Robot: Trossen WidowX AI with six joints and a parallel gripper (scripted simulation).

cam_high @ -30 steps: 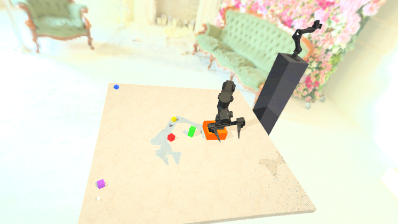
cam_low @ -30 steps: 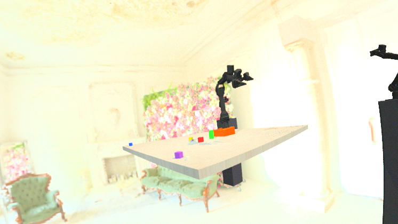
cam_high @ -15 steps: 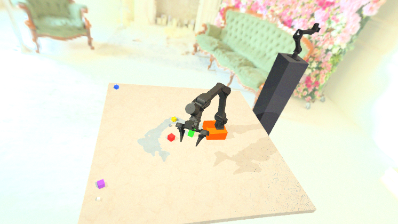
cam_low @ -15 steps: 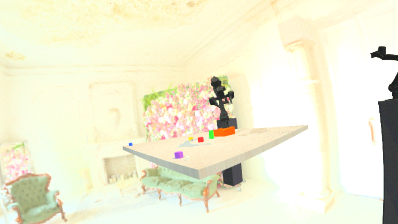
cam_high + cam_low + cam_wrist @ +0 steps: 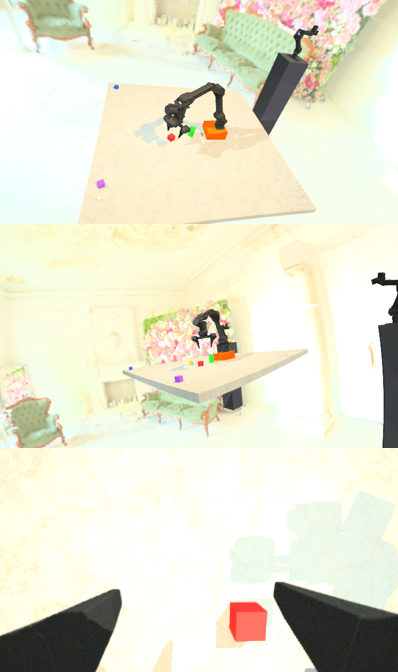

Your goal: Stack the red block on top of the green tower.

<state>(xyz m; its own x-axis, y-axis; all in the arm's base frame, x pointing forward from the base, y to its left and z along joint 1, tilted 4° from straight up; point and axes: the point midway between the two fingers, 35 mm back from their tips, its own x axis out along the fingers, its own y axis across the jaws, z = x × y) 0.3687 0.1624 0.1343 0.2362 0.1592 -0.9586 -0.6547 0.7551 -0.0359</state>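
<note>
Now: the red block 120 mm below my gripper tip, 100 mm to the right of it and 10 mm behind it. Also, from my gripper tip: yellow block (300 mm to the right, 130 mm below, 50 mm behind); then purple block (390 mm ahead, 250 mm to the left, 130 mm below); then small white cube (390 mm ahead, 330 mm to the left, 130 mm below).
</note>
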